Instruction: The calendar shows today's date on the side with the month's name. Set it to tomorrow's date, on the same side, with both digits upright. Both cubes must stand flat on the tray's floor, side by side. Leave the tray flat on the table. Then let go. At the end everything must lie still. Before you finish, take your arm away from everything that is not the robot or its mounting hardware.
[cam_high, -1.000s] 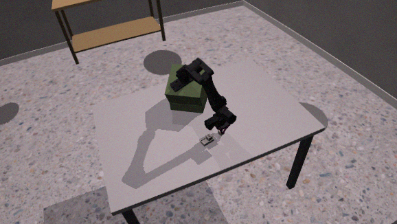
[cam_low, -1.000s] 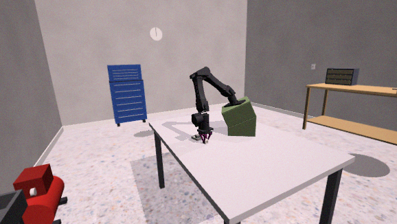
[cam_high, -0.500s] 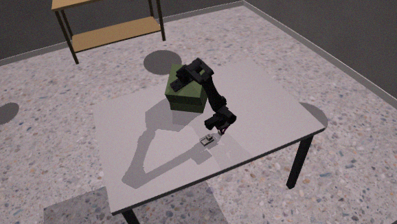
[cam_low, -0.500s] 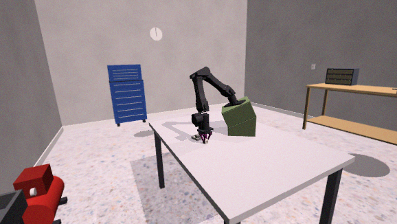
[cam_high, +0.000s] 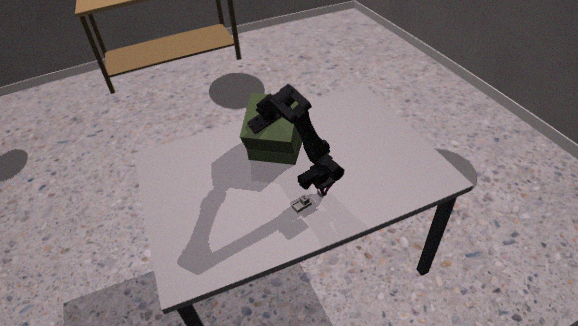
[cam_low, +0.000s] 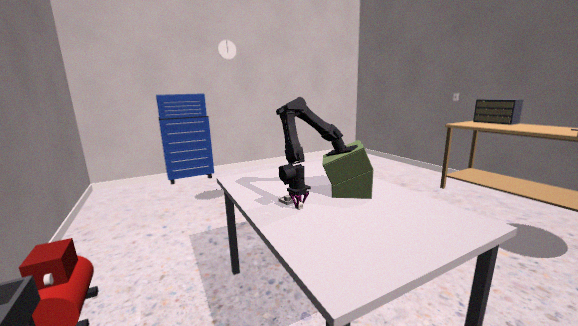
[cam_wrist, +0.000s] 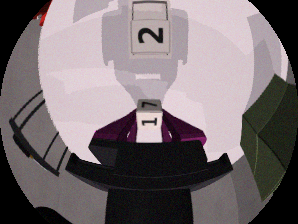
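The calendar tray is 11 cm to the right of my hand and 1 cm below it. Also, from my hand: white cube right at my hand.
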